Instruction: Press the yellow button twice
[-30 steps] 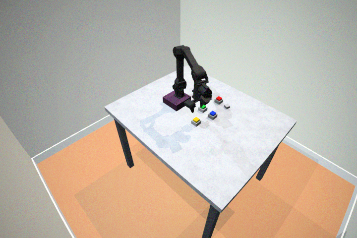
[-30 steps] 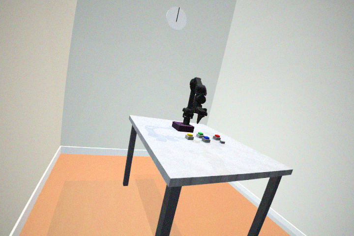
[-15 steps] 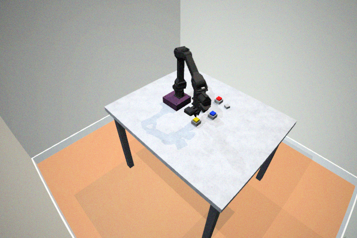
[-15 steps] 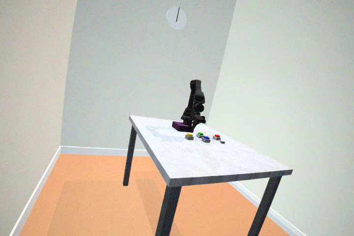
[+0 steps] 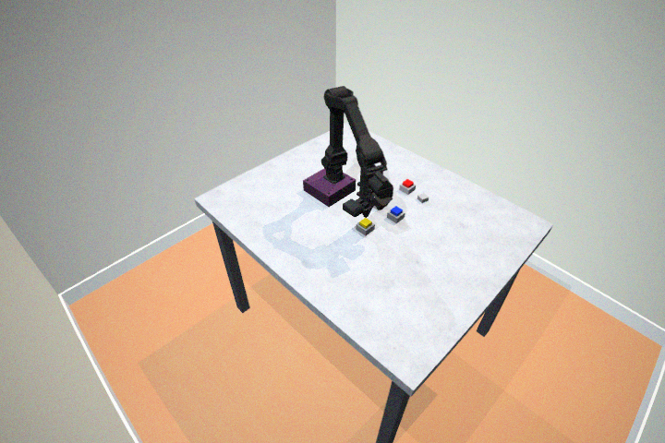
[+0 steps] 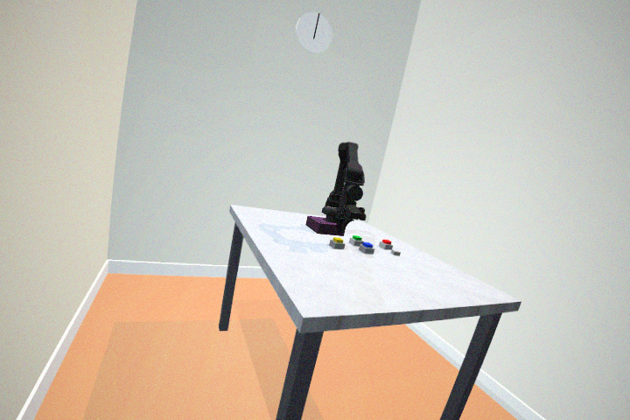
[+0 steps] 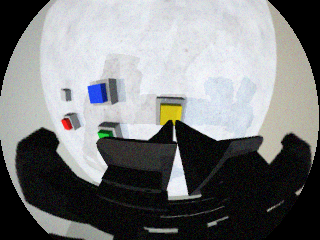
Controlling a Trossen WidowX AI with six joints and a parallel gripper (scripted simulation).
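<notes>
Right now my gripper tip is 3 cm above the yellow button. Also, from my gripper tip: small grey block 29 cm to the left, 5 cm below, 4 cm ahead; then blue button 13 cm to the left, 4 cm ahead, 3 cm below; then green button 14 cm to the left, 6 cm behind, 3 cm below.
</notes>
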